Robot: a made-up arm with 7 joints.
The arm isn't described. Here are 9 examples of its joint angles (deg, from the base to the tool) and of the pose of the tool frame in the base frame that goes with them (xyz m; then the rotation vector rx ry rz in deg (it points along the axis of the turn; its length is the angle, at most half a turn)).
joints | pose
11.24 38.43 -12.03 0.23 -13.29 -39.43 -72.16 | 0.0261 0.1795 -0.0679 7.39 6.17 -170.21
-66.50 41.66 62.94 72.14 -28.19 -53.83 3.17 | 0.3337 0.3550 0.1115 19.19 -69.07 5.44
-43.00 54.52 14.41 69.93 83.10 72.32 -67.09 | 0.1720 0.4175 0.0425 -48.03 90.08 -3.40
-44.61 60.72 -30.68 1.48 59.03 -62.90 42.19 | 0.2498 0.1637 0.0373 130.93 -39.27 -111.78
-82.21 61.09 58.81 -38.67 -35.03 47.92 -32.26 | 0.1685 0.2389 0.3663 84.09 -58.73 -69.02
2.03 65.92 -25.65 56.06 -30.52 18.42 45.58 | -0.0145 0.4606 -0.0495 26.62 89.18 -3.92
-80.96 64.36 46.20 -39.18 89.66 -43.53 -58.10 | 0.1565 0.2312 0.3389 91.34 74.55 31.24
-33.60 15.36 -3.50 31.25 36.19 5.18 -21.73 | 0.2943 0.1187 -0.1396 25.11 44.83 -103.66
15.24 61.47 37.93 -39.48 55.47 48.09 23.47 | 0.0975 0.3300 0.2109 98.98 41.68 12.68
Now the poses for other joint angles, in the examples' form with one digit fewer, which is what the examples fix.
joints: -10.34 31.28 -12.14 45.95 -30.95 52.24 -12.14
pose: 0.038 0.216 -0.224 -69.3 64.2 -50.0
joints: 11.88 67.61 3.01 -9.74 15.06 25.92 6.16
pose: 0.126 0.350 0.023 52.9 70.5 -64.1
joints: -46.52 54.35 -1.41 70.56 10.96 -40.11 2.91
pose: 0.313 0.342 0.015 51.6 24.9 -66.3
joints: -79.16 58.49 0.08 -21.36 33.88 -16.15 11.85
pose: 0.273 0.133 0.331 135.0 -42.9 -21.6
